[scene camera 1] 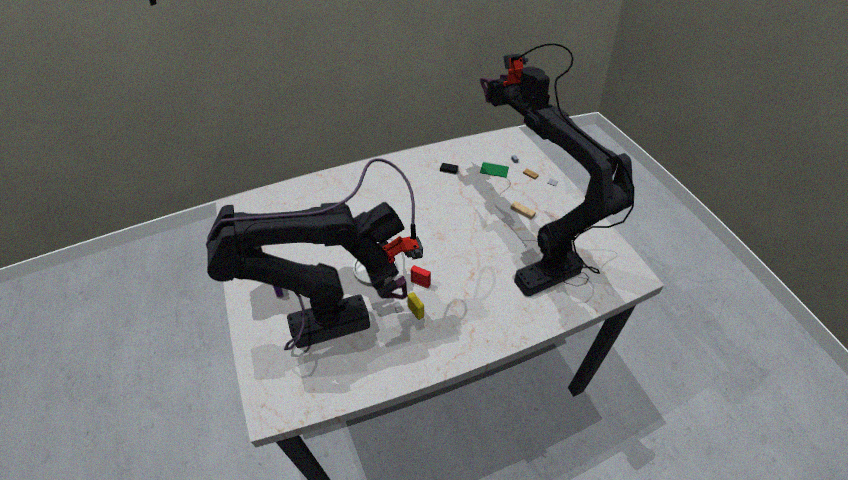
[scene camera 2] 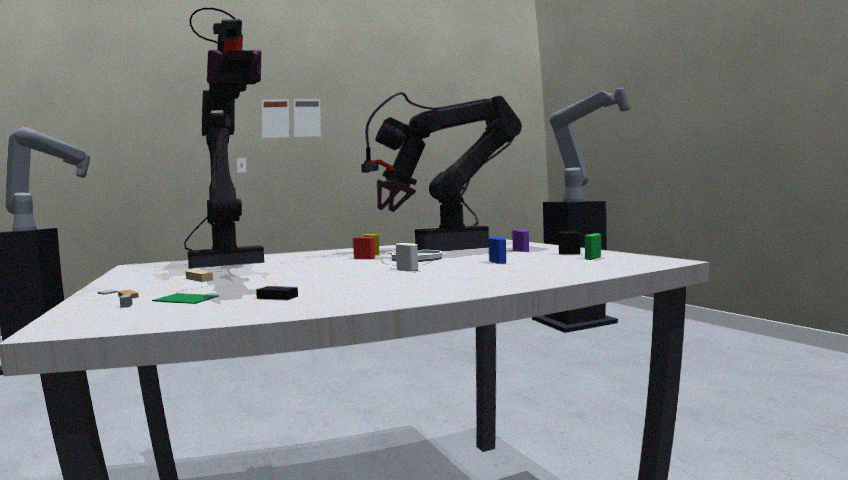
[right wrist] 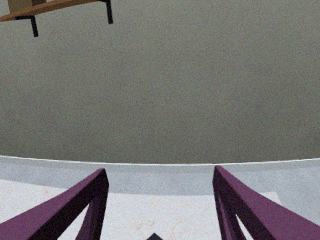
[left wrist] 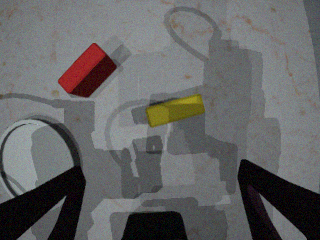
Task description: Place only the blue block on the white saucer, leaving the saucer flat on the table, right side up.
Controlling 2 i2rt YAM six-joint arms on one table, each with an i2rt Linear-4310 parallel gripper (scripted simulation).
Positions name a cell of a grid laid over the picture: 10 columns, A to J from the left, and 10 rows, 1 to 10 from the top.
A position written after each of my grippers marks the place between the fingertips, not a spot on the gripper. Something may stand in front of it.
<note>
In view: my left gripper (scene camera 1: E6), my right gripper (scene camera 2: C2), a yellow block (left wrist: F5) and a red block (left wrist: C3).
My left gripper is seen too in scene camera 2 (scene camera 2: E5) and in the left wrist view (left wrist: E8). My right gripper also shows in scene camera 1 (scene camera 1: F2) and in the right wrist view (right wrist: E8). The right wrist view does not show the yellow block: it is out of frame. The right wrist view does not show the red block: it is out of frame.
</note>
